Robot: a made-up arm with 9 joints.
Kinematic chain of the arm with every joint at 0, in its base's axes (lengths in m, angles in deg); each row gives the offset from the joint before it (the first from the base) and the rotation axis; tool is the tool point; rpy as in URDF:
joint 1: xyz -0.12 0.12 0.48 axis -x
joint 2: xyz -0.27 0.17 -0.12 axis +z
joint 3: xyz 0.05 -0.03 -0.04 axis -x
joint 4: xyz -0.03 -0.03 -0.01 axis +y
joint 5: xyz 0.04 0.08 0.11 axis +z
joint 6: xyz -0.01 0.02 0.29 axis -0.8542 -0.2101 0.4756
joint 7: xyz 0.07 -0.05 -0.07 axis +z
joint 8: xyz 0.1 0.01 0 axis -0.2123 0.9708 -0.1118
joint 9: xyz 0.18 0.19 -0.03 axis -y
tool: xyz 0.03 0.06 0.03 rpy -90 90 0
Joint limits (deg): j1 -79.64..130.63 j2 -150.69..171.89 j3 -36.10..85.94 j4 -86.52..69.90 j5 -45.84..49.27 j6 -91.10..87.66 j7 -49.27..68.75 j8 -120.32..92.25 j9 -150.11..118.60
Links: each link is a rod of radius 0.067 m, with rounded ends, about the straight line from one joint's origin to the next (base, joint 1, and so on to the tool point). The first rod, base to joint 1, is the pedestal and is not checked.
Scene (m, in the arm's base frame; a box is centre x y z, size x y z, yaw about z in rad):
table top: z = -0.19
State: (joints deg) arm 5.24 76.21 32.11 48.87 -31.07 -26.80 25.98 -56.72 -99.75
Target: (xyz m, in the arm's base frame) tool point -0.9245 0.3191 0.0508
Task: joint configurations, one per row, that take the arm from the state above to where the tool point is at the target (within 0.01 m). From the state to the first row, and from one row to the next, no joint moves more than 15 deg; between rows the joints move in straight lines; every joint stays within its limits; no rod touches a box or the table.
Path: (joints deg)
1: 15.22 86.85 36.81 44.15 -24.82 -17.27 32.82 -53.59 -100.93
2: 25.20 97.49 41.50 39.43 -18.56 -7.74 39.66 -50.47 -102.12
3: 35.17 108.12 46.20 34.70 -12.31 1.80 46.50 -47.34 -103.30

